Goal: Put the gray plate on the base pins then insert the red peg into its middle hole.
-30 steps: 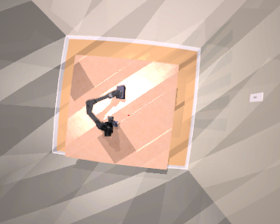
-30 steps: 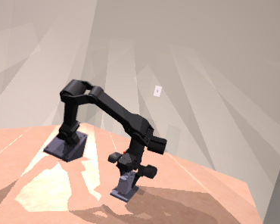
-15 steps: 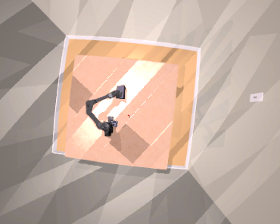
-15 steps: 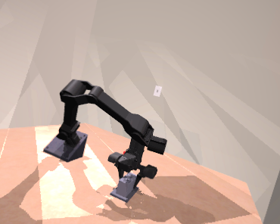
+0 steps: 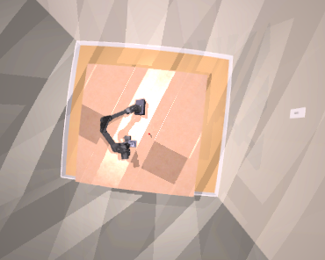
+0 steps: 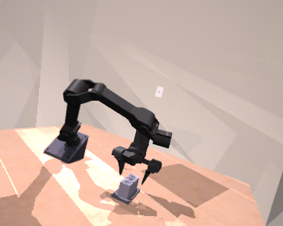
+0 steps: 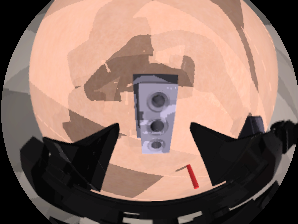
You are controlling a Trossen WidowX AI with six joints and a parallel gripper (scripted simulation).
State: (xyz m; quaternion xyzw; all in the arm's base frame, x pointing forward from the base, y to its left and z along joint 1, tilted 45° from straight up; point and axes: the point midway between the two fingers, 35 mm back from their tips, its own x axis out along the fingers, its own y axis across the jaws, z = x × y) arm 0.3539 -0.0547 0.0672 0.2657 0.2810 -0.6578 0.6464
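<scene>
Now: the gray plate 10 mm below my gripper tip. The rest, counted from my gripper tip: red peg 190 mm to the left, 120 mm behind, 20 mm below; then dark base 50 mm below.
</scene>
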